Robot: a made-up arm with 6 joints.
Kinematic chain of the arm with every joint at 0, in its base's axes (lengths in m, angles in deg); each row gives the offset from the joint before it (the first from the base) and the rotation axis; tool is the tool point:
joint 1: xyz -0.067 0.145 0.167 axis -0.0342 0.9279 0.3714
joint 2: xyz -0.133 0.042 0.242 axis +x
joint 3: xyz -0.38 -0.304 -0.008 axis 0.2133 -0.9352 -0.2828
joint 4: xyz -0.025 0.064 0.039 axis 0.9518 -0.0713 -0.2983
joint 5: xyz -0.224 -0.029 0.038 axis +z
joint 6: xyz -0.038 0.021 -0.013 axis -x
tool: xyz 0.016 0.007 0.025
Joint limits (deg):
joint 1: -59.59..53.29
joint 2: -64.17..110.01
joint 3: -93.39..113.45
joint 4: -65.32..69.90
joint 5: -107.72..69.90
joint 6: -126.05..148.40
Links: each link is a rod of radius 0.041 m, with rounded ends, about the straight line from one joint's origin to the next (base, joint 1, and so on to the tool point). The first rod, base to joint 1, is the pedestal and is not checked.
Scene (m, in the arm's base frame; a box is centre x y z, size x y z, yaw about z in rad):
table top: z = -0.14
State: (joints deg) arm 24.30 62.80 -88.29 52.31 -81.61 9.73
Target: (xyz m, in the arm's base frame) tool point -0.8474 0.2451 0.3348
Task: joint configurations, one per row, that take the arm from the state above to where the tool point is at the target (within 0.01 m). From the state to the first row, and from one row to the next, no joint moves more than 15 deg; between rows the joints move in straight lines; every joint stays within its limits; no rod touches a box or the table.
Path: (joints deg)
1: 15.94 49.66 -84.92 52.69 -79.95 8.71
2: 7.58 36.52 -81.55 53.07 -78.30 7.69
3: -0.77 23.38 -78.18 53.44 -76.64 6.67
4: -9.13 10.24 -74.81 53.82 -74.98 5.65
5: -17.49 -2.90 -71.45 54.20 -73.33 4.63
6: -25.85 -16.04 -68.08 54.58 -71.67 3.61
7: -34.20 -29.18 -64.71 54.96 -70.01 2.59

